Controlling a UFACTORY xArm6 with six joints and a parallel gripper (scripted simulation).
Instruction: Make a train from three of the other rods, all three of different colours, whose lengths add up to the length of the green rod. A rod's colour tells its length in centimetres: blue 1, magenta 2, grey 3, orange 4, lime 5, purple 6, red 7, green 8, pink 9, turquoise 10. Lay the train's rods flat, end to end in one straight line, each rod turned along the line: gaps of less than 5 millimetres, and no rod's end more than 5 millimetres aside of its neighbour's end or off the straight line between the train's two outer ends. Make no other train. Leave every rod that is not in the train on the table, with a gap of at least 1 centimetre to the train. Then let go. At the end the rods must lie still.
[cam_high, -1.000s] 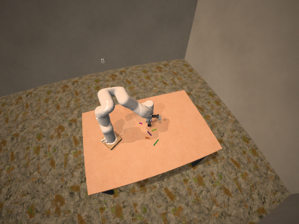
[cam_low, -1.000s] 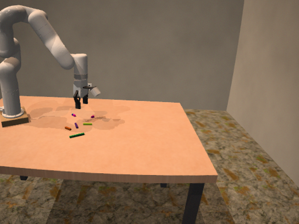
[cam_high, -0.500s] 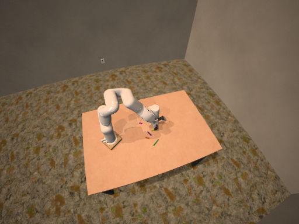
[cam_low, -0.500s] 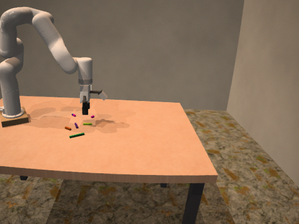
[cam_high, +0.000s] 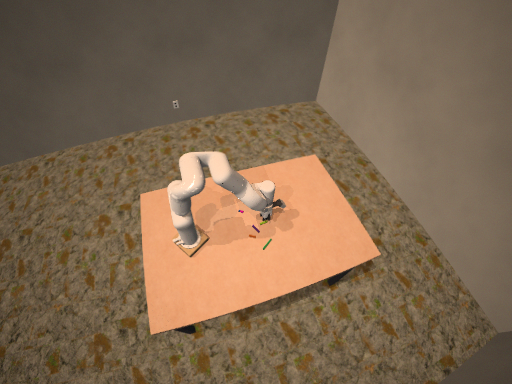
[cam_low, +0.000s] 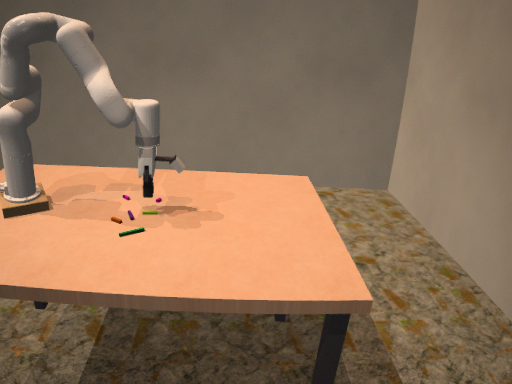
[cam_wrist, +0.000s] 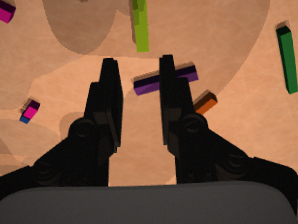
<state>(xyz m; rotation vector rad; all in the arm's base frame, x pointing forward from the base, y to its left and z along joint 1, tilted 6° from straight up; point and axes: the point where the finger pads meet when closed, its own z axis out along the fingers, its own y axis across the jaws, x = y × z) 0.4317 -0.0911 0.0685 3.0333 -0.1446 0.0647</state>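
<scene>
Right now my hand is 80 mm above the lime rod. Also, from my hand: orange rod: 100 mm behind, 50 mm to the right, 80 mm below; green rod: 50 mm behind, 130 mm to the right, 80 mm below; purple rod: 60 mm behind, 10 mm to the right, 80 mm below.
</scene>
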